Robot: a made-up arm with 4 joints.
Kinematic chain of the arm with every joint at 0, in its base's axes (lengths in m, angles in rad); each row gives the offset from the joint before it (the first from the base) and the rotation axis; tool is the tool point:
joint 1: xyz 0 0 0.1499 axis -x
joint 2: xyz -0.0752 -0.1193 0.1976 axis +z
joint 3: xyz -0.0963 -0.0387 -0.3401 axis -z
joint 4: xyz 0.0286 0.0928 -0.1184 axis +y
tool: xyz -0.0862 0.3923 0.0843
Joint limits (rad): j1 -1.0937..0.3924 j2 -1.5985..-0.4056 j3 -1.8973..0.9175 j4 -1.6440..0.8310
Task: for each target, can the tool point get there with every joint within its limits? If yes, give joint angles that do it. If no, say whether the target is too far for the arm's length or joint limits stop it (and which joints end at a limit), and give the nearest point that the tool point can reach.
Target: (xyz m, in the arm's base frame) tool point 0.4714 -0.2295 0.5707
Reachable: no: joint limits stop it (at a limit: joint 1, joint 2) | nearest point 0.3052 -0.3058 0.1245 | short by 0.482 m
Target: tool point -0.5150 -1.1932 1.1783
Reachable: no: too far | nearest point 0.1463 -0.4551 0.1863 | short by 1.402 m
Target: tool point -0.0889 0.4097 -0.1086
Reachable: yes | joints -0.0654 -0.6320 -0.2724 -0.9731
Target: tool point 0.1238 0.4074 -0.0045
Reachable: yes | joints -0.1660 -1.2677 -0.5274 -0.4242
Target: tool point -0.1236 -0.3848 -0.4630
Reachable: no: joint limits stop it (at a limit: joint 2, joint 3, joint 4) | nearest point 0.1463 -0.2427 -0.2367 | short by 0.380 m
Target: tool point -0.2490 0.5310 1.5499
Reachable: no: too far | nearest point -0.1554 0.3370 0.4960 | short by 1.076 m
